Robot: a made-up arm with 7 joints. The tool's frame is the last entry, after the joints. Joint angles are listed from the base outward.
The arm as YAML. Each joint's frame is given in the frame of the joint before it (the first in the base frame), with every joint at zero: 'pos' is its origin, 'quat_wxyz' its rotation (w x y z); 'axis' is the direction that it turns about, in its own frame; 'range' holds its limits. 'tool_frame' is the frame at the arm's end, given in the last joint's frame.
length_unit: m
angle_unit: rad
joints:
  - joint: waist
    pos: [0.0, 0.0, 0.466]
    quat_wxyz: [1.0, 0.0, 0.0, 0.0]
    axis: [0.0, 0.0, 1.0]
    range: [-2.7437, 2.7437]
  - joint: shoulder
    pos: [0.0, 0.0, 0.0]
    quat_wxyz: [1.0, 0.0, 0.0, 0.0]
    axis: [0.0, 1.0, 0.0]
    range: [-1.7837, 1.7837]
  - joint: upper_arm
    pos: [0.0, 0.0, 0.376]
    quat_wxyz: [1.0, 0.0, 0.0, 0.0]
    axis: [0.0, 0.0, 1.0]
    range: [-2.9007, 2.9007]
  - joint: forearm
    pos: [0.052, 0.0, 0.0]
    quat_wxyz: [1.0, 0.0, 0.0, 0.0]
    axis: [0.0, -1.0, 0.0]
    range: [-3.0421, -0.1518]
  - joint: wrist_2
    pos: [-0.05, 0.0, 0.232]
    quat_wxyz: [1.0, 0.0, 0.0, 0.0]
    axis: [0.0, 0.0, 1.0]
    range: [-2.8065, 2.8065]
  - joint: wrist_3
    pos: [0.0, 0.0, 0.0]
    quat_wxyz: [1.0, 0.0, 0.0, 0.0]
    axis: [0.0, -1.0, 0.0]
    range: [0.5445, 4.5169]
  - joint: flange
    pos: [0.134, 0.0, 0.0]
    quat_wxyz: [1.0, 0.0, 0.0, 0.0]
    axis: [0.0, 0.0, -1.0]
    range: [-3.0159, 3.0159]
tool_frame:
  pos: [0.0, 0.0, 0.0]
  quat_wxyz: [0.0, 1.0, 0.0, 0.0]
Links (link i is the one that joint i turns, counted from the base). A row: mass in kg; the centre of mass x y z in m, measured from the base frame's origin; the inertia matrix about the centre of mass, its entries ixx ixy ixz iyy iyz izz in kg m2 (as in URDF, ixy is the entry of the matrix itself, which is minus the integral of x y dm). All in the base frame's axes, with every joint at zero. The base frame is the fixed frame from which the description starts. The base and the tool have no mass.
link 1: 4.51; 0.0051 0.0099 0.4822; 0.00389 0 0 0.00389 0 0.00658
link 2: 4.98; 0.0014 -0.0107 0.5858; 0.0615 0 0 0.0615 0 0.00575
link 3: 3.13; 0.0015 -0.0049 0.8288; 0.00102 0 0 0.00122 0 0.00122
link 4: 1.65; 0.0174 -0.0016 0.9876; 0.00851 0 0.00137 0.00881 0 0.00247
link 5: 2.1; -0.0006 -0.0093 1.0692; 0.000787 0 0 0.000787 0 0.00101
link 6: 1.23; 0.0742 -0.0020 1.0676; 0.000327 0 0 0.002 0 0.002
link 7: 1.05; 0.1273 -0.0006 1.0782; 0.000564 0 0 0.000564 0 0.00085
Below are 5 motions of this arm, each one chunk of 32 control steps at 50 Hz.
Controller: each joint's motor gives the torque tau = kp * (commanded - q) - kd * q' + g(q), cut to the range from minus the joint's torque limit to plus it. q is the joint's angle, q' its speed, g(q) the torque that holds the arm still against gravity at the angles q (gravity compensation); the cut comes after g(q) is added. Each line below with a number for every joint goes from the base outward.
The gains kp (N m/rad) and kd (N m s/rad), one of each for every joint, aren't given. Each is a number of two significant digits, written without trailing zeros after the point. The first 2 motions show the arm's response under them.
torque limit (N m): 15 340 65 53 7.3 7.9 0.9
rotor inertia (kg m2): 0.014 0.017 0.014 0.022 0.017 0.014 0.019
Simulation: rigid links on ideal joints. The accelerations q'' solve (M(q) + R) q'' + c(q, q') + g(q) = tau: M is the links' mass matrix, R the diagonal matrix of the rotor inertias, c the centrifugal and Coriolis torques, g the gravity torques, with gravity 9.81 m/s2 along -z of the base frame. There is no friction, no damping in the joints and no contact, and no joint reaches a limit. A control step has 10 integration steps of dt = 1/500 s. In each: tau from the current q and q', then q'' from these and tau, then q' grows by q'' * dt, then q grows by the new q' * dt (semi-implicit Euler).
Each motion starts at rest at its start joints. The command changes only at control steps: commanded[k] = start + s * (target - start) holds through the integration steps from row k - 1 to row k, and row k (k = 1, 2, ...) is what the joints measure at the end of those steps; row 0 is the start. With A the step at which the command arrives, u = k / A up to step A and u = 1 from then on. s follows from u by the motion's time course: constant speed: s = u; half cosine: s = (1 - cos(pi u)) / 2; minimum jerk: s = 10 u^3 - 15 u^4 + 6 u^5; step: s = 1 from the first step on.
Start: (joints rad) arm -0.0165 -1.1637 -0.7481 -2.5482 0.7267 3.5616 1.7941
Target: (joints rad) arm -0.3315 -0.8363 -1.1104 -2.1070 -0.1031 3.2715 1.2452
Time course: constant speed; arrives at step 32
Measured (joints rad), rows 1 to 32:
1: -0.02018 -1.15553 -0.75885 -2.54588 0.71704 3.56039 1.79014
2: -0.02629 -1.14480 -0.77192 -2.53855 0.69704 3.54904 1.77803
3: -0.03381 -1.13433 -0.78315 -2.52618 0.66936 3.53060 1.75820
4: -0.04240 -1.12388 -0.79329 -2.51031 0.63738 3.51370 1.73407
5: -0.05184 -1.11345 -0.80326 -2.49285 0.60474 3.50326 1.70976
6: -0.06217 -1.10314 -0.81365 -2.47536 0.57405 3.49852 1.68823
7: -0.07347 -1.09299 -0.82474 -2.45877 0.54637 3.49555 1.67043
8: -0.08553 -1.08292 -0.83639 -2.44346 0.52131 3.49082 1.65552
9: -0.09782 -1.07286 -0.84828 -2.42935 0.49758 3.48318 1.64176
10: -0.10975 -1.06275 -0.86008 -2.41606 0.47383 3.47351 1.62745
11: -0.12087 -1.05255 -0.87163 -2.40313 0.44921 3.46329 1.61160
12: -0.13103 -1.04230 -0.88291 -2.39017 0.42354 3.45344 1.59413
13: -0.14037 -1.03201 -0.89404 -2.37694 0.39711 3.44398 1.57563
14: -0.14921 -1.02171 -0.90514 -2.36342 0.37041 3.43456 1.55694
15: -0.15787 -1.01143 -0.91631 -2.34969 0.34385 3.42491 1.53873
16: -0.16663 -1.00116 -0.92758 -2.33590 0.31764 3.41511 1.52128
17: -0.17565 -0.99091 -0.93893 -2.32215 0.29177 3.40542 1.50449
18: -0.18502 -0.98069 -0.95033 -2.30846 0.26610 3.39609 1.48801
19: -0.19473 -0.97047 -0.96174 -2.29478 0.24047 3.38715 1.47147
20: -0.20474 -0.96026 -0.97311 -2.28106 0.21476 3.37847 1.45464
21: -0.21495 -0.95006 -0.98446 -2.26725 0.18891 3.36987 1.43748
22: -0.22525 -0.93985 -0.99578 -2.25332 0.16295 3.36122 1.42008
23: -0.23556 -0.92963 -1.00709 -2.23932 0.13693 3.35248 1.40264
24: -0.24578 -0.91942 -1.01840 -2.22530 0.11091 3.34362 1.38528
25: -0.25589 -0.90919 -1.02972 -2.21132 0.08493 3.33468 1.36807
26: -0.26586 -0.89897 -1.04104 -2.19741 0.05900 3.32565 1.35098
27: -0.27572 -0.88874 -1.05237 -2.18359 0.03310 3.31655 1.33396
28: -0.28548 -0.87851 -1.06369 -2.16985 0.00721 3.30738 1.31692
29: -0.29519 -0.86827 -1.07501 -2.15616 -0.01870 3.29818 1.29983
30: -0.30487 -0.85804 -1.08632 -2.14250 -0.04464 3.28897 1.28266
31: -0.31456 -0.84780 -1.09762 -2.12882 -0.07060 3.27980 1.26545
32: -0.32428 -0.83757 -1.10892 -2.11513 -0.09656 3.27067 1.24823
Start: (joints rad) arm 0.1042 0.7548 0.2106 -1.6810 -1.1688 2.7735 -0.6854
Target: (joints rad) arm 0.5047 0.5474 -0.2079 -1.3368 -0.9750 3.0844 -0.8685
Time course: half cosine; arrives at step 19
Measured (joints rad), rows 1 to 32:
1: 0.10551 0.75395 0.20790 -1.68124 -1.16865 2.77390 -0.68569
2: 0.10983 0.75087 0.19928 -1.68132 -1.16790 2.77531 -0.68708
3: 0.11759 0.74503 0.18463 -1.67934 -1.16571 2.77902 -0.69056
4: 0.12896 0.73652 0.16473 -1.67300 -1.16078 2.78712 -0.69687
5: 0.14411 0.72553 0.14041 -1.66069 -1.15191 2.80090 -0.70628
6: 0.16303 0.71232 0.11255 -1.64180 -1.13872 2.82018 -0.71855
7: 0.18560 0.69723 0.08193 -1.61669 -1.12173 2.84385 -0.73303
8: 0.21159 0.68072 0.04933 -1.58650 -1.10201 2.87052 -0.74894
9: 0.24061 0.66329 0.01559 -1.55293 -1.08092 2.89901 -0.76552
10: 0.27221 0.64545 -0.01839 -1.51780 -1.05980 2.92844 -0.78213
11: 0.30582 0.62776 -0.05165 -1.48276 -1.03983 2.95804 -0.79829
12: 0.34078 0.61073 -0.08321 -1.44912 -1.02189 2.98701 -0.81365
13: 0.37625 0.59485 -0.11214 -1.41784 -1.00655 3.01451 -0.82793
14: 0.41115 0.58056 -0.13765 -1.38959 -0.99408 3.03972 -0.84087
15: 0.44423 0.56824 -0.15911 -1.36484 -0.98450 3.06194 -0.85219
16: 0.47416 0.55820 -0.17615 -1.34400 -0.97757 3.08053 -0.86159
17: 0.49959 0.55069 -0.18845 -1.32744 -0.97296 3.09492 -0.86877
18: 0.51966 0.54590 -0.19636 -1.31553 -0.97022 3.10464 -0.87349
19: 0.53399 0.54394 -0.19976 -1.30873 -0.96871 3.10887 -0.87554
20: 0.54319 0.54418 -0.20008 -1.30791 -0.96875 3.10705 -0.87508
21: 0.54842 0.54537 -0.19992 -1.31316 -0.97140 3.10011 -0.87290
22: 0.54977 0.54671 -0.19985 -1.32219 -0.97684 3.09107 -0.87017
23: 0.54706 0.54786 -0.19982 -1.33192 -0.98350 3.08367 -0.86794
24: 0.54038 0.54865 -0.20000 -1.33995 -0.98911 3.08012 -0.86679
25: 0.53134 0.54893 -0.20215 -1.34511 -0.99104 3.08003 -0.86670
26: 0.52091 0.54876 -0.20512 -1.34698 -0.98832 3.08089 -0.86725
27: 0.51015 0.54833 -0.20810 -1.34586 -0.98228 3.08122 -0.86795
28: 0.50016 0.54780 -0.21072 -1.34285 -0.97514 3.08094 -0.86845
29: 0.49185 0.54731 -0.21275 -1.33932 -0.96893 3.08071 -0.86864
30: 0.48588 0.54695 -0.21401 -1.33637 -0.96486 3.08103 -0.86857
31: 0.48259 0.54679 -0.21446 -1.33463 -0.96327 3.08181 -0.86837
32: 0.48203 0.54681 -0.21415 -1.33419 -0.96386 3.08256 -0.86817
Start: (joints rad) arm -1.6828 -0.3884 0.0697 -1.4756 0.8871 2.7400 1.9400
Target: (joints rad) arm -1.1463 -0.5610 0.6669 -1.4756 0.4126 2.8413 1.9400
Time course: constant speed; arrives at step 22
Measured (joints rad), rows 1 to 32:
1: -1.67643 -0.39298 0.07736 -1.48163 0.88672 2.74452 1.94118
2: -1.66062 -0.40098 0.10001 -1.48881 0.88188 2.75699 1.94357
3: -1.63683 -0.40935 0.13399 -1.49188 0.86364 2.76716 1.94570
4: -1.60865 -0.41745 0.17162 -1.49101 0.83054 2.76399 1.94605
5: -1.57971 -0.42552 0.20724 -1.48809 0.79054 2.75021 1.94416
6: -1.55215 -0.43364 0.23878 -1.48487 0.75363 2.73916 1.94083
7: -1.52654 -0.44178 0.26642 -1.48234 0.72541 2.74125 1.93753
8: -1.50256 -0.44988 0.29123 -1.48050 0.70576 2.75615 1.93562
9: -1.47946 -0.45793 0.31469 -1.47881 0.69092 2.77562 1.93571
10: -1.45642 -0.46589 0.33844 -1.47704 0.67650 2.79110 1.93749
11: -1.43292 -0.47374 0.36373 -1.47562 0.65941 2.79859 1.93999
12: -1.40888 -0.48148 0.39091 -1.47520 0.63868 2.79914 1.94211
13: -1.38454 -0.48918 0.41945 -1.47610 0.61518 2.79657 1.94305
14: -1.36020 -0.49689 0.44834 -1.47807 0.59068 2.79479 1.94265
15: -1.33605 -0.50464 0.47673 -1.48039 0.56685 2.79604 1.94130
16: -1.31208 -0.51244 0.50425 -1.48223 0.54452 2.80051 1.93973
17: -1.28816 -0.52027 0.53101 -1.48310 0.52357 2.80702 1.93862
18: -1.26414 -0.52814 0.55743 -1.48292 0.50326 2.81406 1.93834
19: -1.23993 -0.53604 0.58395 -1.48201 0.48273 2.82051 1.93883
20: -1.21554 -0.54397 0.61083 -1.48082 0.46147 2.82595 1.93971
21: -1.19105 -0.55192 0.63809 -1.47977 0.43939 2.83054 1.94053
22: -1.16657 -0.55986 0.66556 -1.47907 0.41684 2.83470 1.94096
23: -1.14642 -0.56500 0.68577 -1.47410 0.38976 2.83888 1.94018
24: -1.13427 -0.56683 0.69107 -1.46477 0.36624 2.84394 1.93795
25: -1.12958 -0.56631 0.68458 -1.45505 0.36128 2.85156 1.93545
26: -1.13008 -0.56455 0.67353 -1.44928 0.37749 2.85970 1.93450
27: -1.13343 -0.56258 0.66390 -1.44986 0.40358 2.86378 1.93616
28: -1.13803 -0.56099 0.65877 -1.45641 0.42515 2.86087 1.93983
29: -1.14292 -0.56000 0.65850 -1.46643 0.43428 2.85146 1.94366
30: -1.14740 -0.55959 0.66155 -1.47679 0.43156 2.83898 1.94572
31: -1.15077 -0.55960 0.66566 -1.48499 0.42263 2.82807 1.94512
32: -1.15259 -0.55986 0.66891 -1.48966 0.41366 2.82247 1.94238

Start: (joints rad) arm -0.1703 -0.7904 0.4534 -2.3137 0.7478 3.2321 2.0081
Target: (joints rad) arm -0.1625 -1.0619 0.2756 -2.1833 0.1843 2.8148 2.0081
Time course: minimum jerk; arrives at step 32
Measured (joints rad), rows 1 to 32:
1: -0.17032 -0.79046 0.45336 -2.31371 0.74773 3.23196 2.00810
2: -0.17041 -0.79086 0.45306 -2.31378 0.74718 3.23096 2.00811
3: -0.17062 -0.79199 0.45222 -2.31389 0.74550 3.22826 2.00815
4: -0.17090 -0.79419 0.45064 -2.31389 0.74197 3.22347 2.00820
5: -0.17117 -0.79767 0.44820 -2.31351 0.73593 3.21654 2.00827
6: -0.17137 -0.80260 0.44483 -2.31247 0.72686 3.20760 2.00834
7: -0.17144 -0.80906 0.44051 -2.31053 0.71440 3.19670 2.00840
8: -0.17138 -0.81707 0.43522 -2.30750 0.69843 3.18384 2.00843
9: -0.17117 -0.82661 0.42899 -2.30334 0.67898 3.16899 2.00843
10: -0.17083 -0.83758 0.42186 -2.29810 0.65626 3.15216 2.00841
11: -0.17039 -0.84985 0.41390 -2.29193 0.63062 3.13346 2.00839
12: -0.16988 -0.86328 0.40520 -2.28499 0.60248 3.11309 2.00837
13: -0.16931 -0.87766 0.39588 -2.27748 0.57229 3.09135 2.00835
14: -0.16869 -0.89279 0.38606 -2.26956 0.54053 3.06859 2.00834
15: -0.16803 -0.90845 0.37591 -2.26137 0.50770 3.04517 2.00833
16: -0.16734 -0.92438 0.36558 -2.25301 0.47427 3.02144 2.00830
17: -0.16663 -0.94034 0.35523 -2.24461 0.44076 2.99778 2.00827
18: -0.16589 -0.95609 0.34503 -2.23627 0.40766 2.97455 2.00822
19: -0.16515 -0.97138 0.33512 -2.22811 0.37550 2.95211 2.00816
20: -0.16442 -0.98597 0.32567 -2.22025 0.34475 2.93080 2.00809
21: -0.16370 -0.99965 0.31680 -2.21282 0.31591 2.91092 2.00803
22: -0.16302 -1.01223 0.30864 -2.20594 0.28938 2.89271 2.00797
23: -0.16240 -1.02352 0.30129 -2.19971 0.26553 2.87639 2.00792
24: -0.16184 -1.03342 0.29483 -2.19425 0.24463 2.86209 2.00789
25: -0.16136 -1.04181 0.28933 -2.18960 0.22687 2.84993 2.00786
26: -0.16098 -1.04866 0.28482 -2.18583 0.21234 2.83994 2.00785
27: -0.16071 -1.05397 0.28129 -2.18295 0.20102 2.83208 2.00785
28: -0.16057 -1.05781 0.27872 -2.18095 0.19278 2.82623 2.00787
29: -0.16055 -1.06031 0.27702 -2.17979 0.18736 2.82218 2.00789
30: -0.16068 -1.06166 0.27606 -2.17939 0.18438 2.81959 2.00793
31: -0.16094 -1.06215 0.27566 -2.17967 0.18330 2.81801 2.00797
32: -0.16133 -1.06212 0.27558 -2.18048 0.18343 2.81687 2.00803

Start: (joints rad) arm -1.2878 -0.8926 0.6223 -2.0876 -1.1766 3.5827 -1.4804
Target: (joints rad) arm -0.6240 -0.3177 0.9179 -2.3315 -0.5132 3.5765 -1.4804
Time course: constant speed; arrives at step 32
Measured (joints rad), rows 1 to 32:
1: -1.27903 -0.87936 0.63429 -2.08675 -1.17047 3.58501 -1.48121
2: -1.26357 -0.86001 0.64686 -2.09118 -1.15271 3.58392 -1.48280
3: -1.24475 -0.84103 0.65342 -2.10095 -1.12727 3.57916 -1.48386
4: -1.22380 -0.82243 0.65761 -2.11225 -1.09962 3.57570 -1.48345
5: -1.20193 -0.80403 0.66330 -2.12255 -1.07328 3.57630 -1.48163
6: -1.17995 -0.78602 0.67180 -2.13108 -1.05015 3.57977 -1.47937
7: -1.15800 -0.76834 0.68246 -2.13818 -1.03050 3.58318 -1.47780
8: -1.13598 -0.75077 0.69378 -2.14463 -1.01296 3.58457 -1.47759
9: -1.11400 -0.73309 0.70453 -2.15115 -0.99540 3.58402 -1.47867
10: -1.09232 -0.71523 0.71425 -2.15810 -0.97624 3.58283 -1.48033
11: -1.07122 -0.69721 0.72313 -2.16547 -0.95517 3.58212 -1.48171
12: -1.05074 -0.67912 0.73164 -2.17312 -0.93294 3.58206 -1.48226
13: -1.03068 -0.66103 0.74022 -2.18091 -0.91060 3.58212 -1.48191
14: -1.01078 -0.64298 0.74910 -2.18876 -0.88889 3.58176 -1.48101
15: -0.99076 -0.62497 0.75829 -2.19666 -0.86801 3.58090 -1.48007
16: -0.97048 -0.60701 0.76769 -2.20457 -0.84772 3.57991 -1.47950
17: -0.94993 -0.58907 0.77715 -2.21245 -0.82764 3.57924 -1.47943
18: -0.92914 -0.57114 0.78657 -2.22024 -0.80744 3.57911 -1.47975
19: -0.90821 -0.55321 0.79592 -2.22789 -0.78698 3.57941 -1.48024
20: -0.88726 -0.53527 0.80520 -2.23540 -0.76626 3.57983 -1.48063
21: -0.86637 -0.51732 0.81445 -2.24281 -0.74538 3.58007 -1.48081
22: -0.84557 -0.49936 0.82368 -2.25021 -0.72446 3.58000 -1.48077
23: -0.82488 -0.48139 0.83291 -2.25767 -0.70358 3.57966 -1.48059
24: -0.80428 -0.46342 0.84213 -2.26523 -0.68277 3.57919 -1.48039
25: -0.78371 -0.44544 0.85136 -2.27288 -0.66202 3.57874 -1.48026
26: -0.76314 -0.42747 0.86059 -2.28060 -0.64128 3.57841 -1.48022
27: -0.74255 -0.40950 0.86983 -2.28833 -0.62056 3.57818 -1.48025
28: -0.72193 -0.39153 0.87908 -2.29603 -0.59983 3.57803 -1.48033
29: -0.70127 -0.37357 0.88834 -2.30369 -0.57910 3.57788 -1.48039
30: -0.68058 -0.35561 0.89762 -2.31130 -0.55839 3.57771 -1.48042
31: -0.65989 -0.33765 0.90690 -2.31888 -0.53768 3.57750 -1.48042
32: -0.63919 -0.31969 0.91618 -2.32645 -0.51697 3.57729 -1.48041

